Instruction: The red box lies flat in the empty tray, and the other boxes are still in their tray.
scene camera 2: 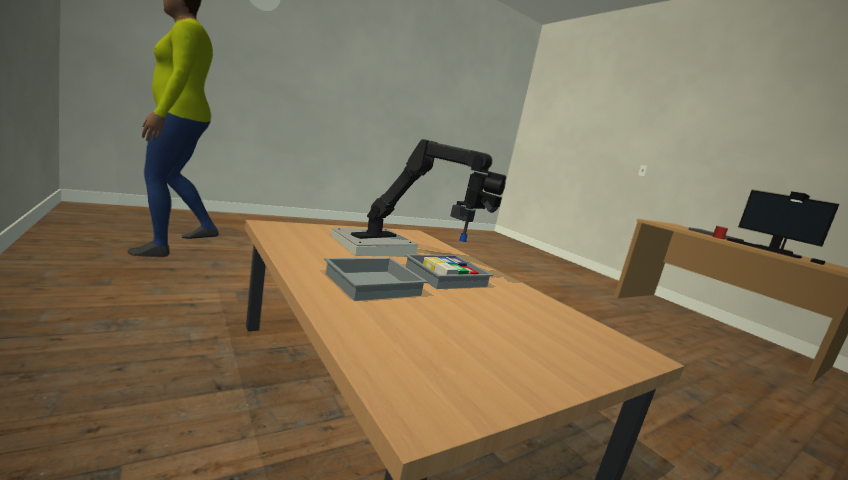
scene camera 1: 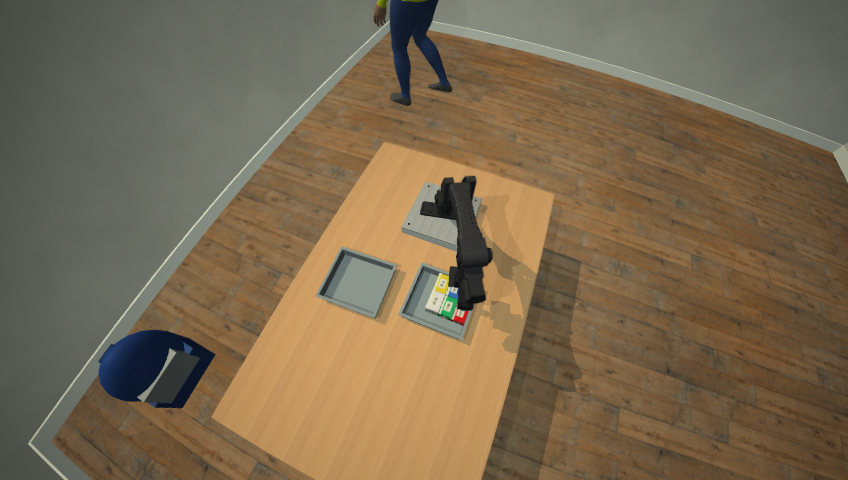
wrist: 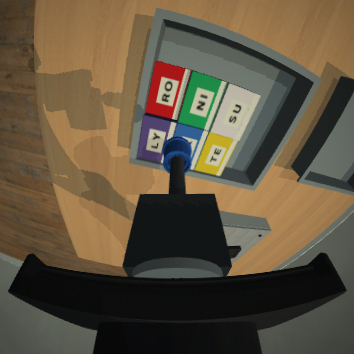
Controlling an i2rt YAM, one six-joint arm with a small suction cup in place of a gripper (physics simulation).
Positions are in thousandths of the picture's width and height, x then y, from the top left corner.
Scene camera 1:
tray: 420,586, on the table
tray: 488,643
